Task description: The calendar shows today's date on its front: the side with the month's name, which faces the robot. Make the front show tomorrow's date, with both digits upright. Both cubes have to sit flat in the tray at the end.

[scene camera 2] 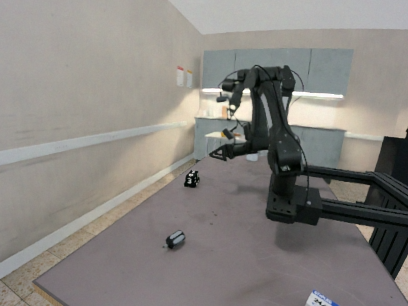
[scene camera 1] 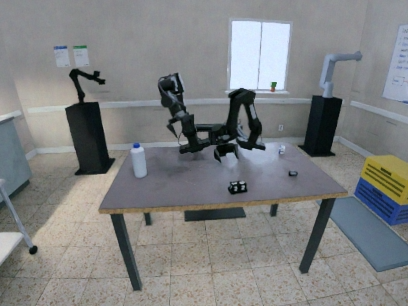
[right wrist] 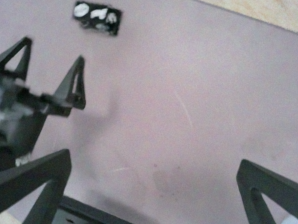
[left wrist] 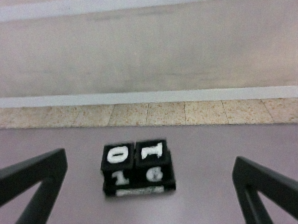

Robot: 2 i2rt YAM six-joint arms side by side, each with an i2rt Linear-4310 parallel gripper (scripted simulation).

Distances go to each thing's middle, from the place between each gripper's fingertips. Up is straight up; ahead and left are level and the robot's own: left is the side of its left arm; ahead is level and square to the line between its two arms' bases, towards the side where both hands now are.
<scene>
I see the black cube point(left wrist: 153, 161) 12 cm below my left hand, 9 cm ahead of it and 1 cm to the left of it. The rest, counted from my left hand: black tray point(left wrist: 139, 185): 14 cm below, 9 cm ahead, 4 cm to the left.
Right now the black cube is 27 cm below my right hand, 25 cm to the left of it and 11 cm ahead of it. The rest, counted from my right hand: black tray 30 cm below, 27 cm to the left, 10 cm ahead.
</scene>
